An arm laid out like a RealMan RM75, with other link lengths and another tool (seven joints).
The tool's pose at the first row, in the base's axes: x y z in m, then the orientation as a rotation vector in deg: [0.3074, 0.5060, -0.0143, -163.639, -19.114, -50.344]
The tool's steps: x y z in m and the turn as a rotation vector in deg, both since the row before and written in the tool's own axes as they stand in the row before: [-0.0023, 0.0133, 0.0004, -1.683, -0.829, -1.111]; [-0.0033, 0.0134, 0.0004, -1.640, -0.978, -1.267]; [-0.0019, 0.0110, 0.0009, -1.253, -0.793, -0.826]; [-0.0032, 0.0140, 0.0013, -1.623, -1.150, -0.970]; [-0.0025, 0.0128, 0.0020, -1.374, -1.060, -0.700]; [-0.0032, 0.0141, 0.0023, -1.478, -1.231, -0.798]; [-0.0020, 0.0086, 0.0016, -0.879, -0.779, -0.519]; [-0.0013, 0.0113, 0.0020, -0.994, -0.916, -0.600]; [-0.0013, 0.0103, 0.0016, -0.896, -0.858, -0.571]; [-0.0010, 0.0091, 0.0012, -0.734, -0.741, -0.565]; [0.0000, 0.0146, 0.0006, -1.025, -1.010, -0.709]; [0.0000, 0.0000, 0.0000, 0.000, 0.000, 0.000]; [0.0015, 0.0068, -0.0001, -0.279, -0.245, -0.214]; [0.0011, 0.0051, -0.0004, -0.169, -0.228, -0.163]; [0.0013, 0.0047, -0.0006, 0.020, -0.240, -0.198]
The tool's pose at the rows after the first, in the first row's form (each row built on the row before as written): [0.3091, 0.4928, -0.0168, -165.706, -20.255, -50.073]; [0.3100, 0.4793, -0.0193, -167.819, -21.675, -49.572]; [0.3117, 0.4684, -0.0210, -169.443, -22.565, -49.087]; [0.3133, 0.4543, -0.0233, -171.601, -23.586, -48.243]; [0.3155, 0.4415, -0.0254, 170.700, 23.890, 46.611]; [0.3175, 0.4272, -0.0276, 169.321, 24.213, 44.626]; [0.3187, 0.4184, -0.0289, 168.483, 24.459, 43.382]; [0.3214, 0.4072, -0.0297, 167.528, 24.747, 41.933]; [0.3236, 0.3969, -0.0300, 166.652, 25.040, 40.586]; [0.3256, 0.3879, -0.0299, 165.894, 25.409, 39.421]; [0.3296, 0.3740, -0.0276, 164.851, 25.805, 37.856]; [0.3296, 0.3740, -0.0276, 164.851, 25.805, 37.856]; [0.3326, 0.3681, -0.0254, 164.550, 25.945, 37.473]; [0.3347, 0.3637, -0.0235, 164.369, 26.065, 37.119]; [0.3368, 0.3598, -0.0214, 164.352, 26.318, 36.734]
